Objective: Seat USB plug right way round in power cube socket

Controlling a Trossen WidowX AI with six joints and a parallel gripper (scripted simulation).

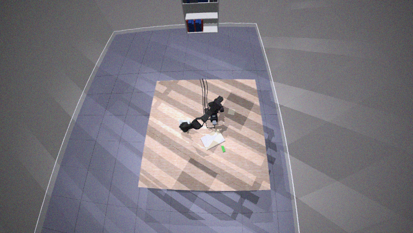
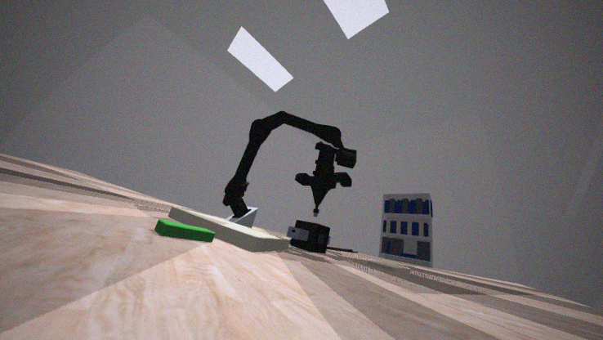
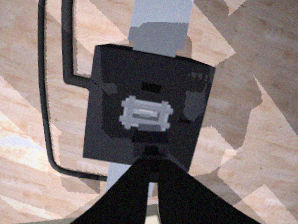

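Right now my gripper tip is 20 mm above the dark USB plug. From my gripper tip the other things lie so: USB socket: 70 mm below; green block: 340 mm to the right, 130 mm below, 60 mm ahead.
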